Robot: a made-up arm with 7 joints. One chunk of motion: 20 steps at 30 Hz.
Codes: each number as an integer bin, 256 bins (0 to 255) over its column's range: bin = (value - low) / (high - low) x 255, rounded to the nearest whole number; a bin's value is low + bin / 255 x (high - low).
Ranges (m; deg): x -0.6..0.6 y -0.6..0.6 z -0.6..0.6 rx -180..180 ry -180..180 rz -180..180
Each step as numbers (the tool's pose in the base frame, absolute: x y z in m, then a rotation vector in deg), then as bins.
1 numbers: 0.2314 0.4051 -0.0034 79.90 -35.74 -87.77
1 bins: 177 214 127 184 102 65
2 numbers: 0.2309 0.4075 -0.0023 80.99 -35.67 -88.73
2 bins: 177 214 127 185 102 65
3 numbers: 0.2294 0.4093 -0.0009 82.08 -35.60 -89.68
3 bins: 176 214 127 186 102 64
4 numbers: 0.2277 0.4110 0.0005 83.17 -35.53 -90.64
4 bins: 176 215 128 186 102 63
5 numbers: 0.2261 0.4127 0.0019 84.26 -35.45 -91.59
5 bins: 176 215 128 187 102 63
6 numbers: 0.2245 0.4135 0.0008 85.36 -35.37 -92.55
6 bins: 175 215 128 188 102 62
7 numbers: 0.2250 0.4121 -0.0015 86.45 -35.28 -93.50
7 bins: 175 215 127 189 103 61
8 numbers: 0.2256 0.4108 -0.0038 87.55 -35.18 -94.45
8 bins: 175 215 127 190 103 61
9 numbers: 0.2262 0.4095 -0.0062 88.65 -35.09 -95.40
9 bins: 176 215 126 190 103 60
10 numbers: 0.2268 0.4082 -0.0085 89.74 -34.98 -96.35
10 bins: 176 214 126 191 103 59
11 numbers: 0.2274 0.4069 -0.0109 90.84 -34.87 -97.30
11 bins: 176 214 125 192 103 59
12 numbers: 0.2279 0.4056 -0.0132 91.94 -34.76 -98.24
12 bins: 176 214 125 193 103 58
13 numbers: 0.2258 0.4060 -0.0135 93.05 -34.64 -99.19
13 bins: 175 214 125 193 103 57
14 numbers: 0.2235 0.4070 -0.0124 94.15 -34.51 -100.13
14 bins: 175 214 125 194 103 57
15 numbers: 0.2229 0.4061 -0.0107 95.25 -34.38 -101.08
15 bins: 175 214 125 195 103 56
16 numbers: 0.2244 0.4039 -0.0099 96.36 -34.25 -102.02
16 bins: 175 213 125 196 103 55
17 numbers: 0.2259 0.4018 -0.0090 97.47 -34.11 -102.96
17 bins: 176 213 126 197 103 55
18 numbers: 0.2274 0.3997 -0.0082 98.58 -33.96 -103.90
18 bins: 176 212 126 197 103 54
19 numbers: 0.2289 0.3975 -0.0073 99.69 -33.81 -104.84
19 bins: 176 212 126 198 104 53
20 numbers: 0.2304 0.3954 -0.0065 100.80 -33.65 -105.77
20 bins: 176 212 126 199 104 53
